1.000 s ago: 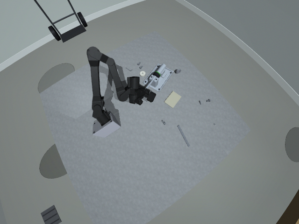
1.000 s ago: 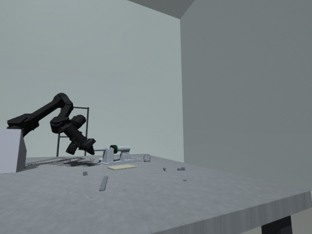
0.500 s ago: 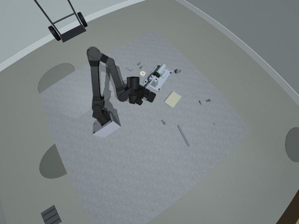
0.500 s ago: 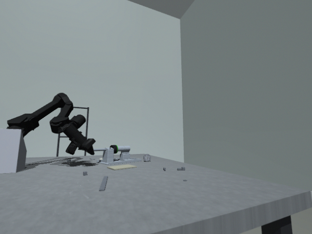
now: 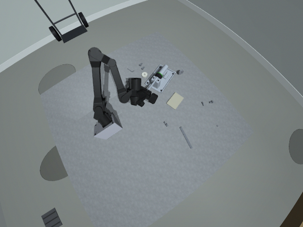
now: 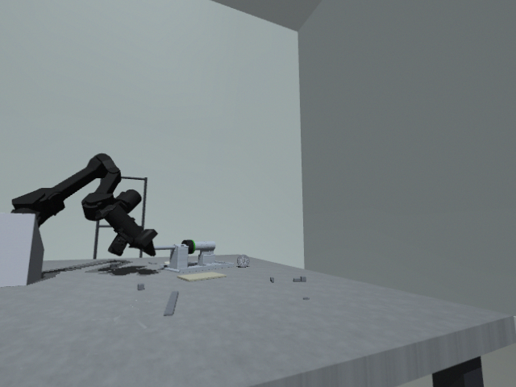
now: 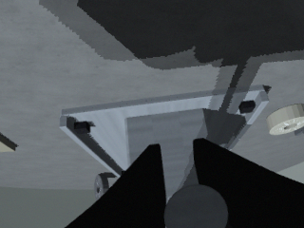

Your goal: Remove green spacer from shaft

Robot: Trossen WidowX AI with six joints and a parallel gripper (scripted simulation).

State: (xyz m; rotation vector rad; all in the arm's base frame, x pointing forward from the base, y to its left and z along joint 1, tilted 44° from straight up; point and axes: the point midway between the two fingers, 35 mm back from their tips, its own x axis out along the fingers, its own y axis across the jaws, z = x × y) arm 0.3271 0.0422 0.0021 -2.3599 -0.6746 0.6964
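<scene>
The grey shaft lies 50 mm ahead of my gripper tip, 20 mm to the left of it and 20 mm above it. From my gripper tip the other things lie so: green spacer: 130 mm ahead, 40 mm to the left, 20 mm above; white ring: 80 mm ahead, 160 mm to the left, 50 mm below; dark spacer: 110 mm ahead, 30 mm to the left, 20 mm above.
</scene>
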